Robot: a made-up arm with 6 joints.
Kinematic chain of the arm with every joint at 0, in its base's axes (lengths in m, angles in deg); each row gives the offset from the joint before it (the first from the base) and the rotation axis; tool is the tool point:
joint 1: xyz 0 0 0.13 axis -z
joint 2: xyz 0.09 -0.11 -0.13 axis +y
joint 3: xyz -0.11 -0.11 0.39 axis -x
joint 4: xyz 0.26 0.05 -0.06 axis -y
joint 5: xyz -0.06 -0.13 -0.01 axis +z
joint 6: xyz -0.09 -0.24 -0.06 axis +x
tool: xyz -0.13 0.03 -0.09
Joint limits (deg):
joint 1: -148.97..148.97
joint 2: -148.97..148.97
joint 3: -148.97..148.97
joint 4: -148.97..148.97
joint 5: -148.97..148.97
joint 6: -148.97..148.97
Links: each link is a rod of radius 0.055 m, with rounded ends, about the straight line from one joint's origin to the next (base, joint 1, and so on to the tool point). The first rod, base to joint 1, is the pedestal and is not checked.
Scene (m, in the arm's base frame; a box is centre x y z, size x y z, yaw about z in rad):
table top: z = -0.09
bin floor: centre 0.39 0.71 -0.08 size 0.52 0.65 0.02 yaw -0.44
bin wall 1: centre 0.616 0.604 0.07 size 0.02 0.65 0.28 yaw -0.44
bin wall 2: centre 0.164 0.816 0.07 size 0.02 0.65 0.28 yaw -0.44
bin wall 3: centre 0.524 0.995 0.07 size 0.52 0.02 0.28 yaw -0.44
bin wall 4: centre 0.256 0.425 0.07 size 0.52 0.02 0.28 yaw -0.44
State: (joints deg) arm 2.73 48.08 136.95 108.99 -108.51 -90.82
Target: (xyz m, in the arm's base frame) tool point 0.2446 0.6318 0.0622
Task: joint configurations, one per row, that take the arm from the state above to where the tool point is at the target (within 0.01 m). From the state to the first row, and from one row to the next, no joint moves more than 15 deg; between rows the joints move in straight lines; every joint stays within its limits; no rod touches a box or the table.
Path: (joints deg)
1: -11.34 41.65 137.54 111.81 -107.38 -89.02
2: -25.41 35.23 138.14 114.64 -106.24 -87.21
3: -39.48 28.80 138.73 117.46 -105.11 -85.41
4: -53.55 22.37 139.32 120.28 -103.98 -83.61
5: -67.63 15.95 139.92 123.11 -102.85 -81.80
6: -81.12 6.90 132.29 131.14 -101.93 -79.02
7: -94.62 -2.14 124.65 139.18 -101.01 -76.25
8: -108.11 -11.19 117.02 147.22 -100.09 -73.47
9: -105.74 1.87 112.98 148.09 -107.18 -73.54
10: -103.37 14.93 108.94 148.97 -114.27 -73.62

